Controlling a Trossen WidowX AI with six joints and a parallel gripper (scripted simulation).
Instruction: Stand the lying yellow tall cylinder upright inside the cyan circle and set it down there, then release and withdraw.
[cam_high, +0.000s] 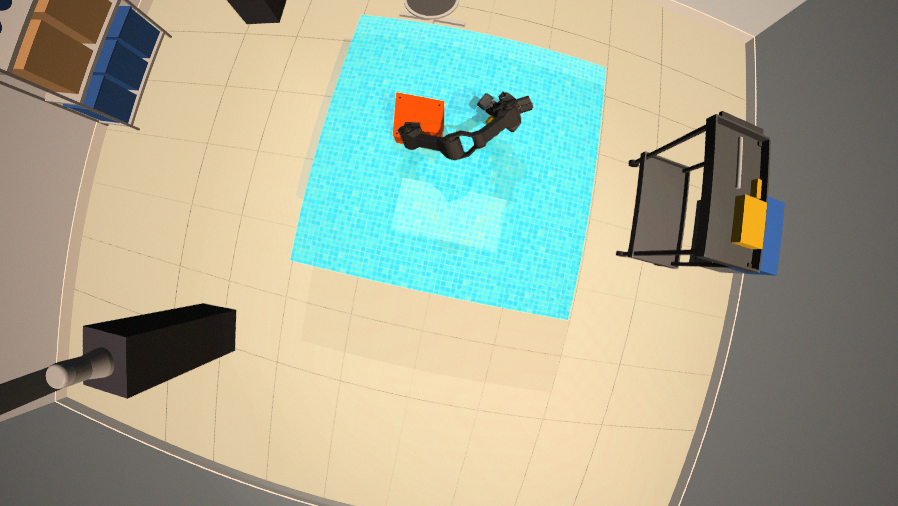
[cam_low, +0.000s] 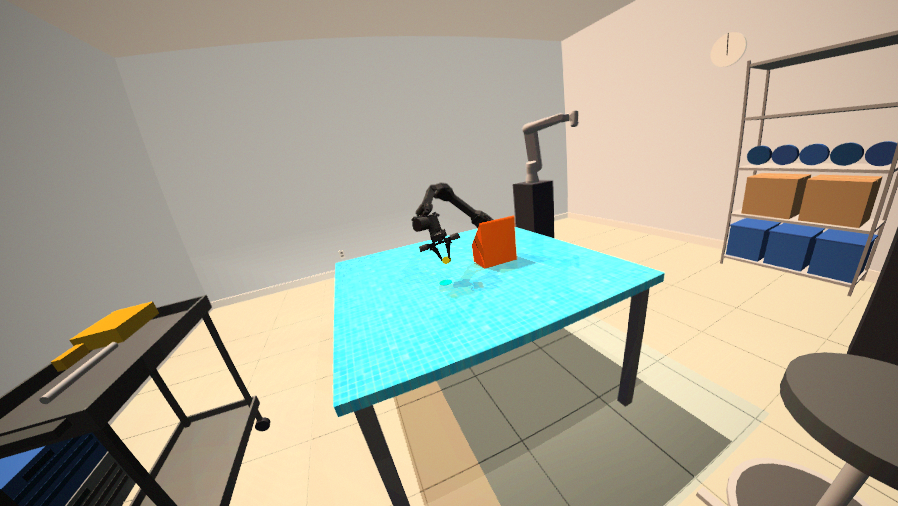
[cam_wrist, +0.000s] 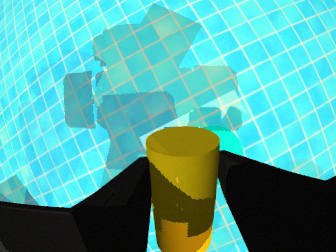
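My gripper tip is 1 cm short of the cyan circle, 2 cm to the left of it and 12 cm above it. The rest, counted from my gripper tip: yellow cylinder: 1 cm behind, 2 cm to the right, 1 cm below.
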